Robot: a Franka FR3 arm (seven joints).
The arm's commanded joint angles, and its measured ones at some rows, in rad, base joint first. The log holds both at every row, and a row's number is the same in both.
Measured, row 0:
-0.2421, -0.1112, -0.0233, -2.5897, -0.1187, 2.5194, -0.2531
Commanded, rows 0 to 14:
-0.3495, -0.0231, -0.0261, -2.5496, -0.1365, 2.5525, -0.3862
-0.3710, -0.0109, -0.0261, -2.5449, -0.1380, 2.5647, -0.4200
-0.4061, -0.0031, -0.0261, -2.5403, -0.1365, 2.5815, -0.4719
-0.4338, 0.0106, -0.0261, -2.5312, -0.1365, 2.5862, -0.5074
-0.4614, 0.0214, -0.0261, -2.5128, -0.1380, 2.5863, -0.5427
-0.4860, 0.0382, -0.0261, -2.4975, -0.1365, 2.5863, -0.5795
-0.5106, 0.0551, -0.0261, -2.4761, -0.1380, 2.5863, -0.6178
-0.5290, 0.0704, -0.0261, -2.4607, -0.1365, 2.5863, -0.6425
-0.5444, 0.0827, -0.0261, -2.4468, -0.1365, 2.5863, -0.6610
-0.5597, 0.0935, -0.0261, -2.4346, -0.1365, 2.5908, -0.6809
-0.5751, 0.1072, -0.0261, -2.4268, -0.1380, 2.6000, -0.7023
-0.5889, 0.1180, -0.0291, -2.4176, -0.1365, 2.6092, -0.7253
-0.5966, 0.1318, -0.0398, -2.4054, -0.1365, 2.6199, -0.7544
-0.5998, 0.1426, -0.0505, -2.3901, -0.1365, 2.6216, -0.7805
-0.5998, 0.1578, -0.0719, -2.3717, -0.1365, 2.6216, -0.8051
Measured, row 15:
-0.5622, 0.0436, -0.0366, -2.4293, -0.1194, 2.5798, -0.7237
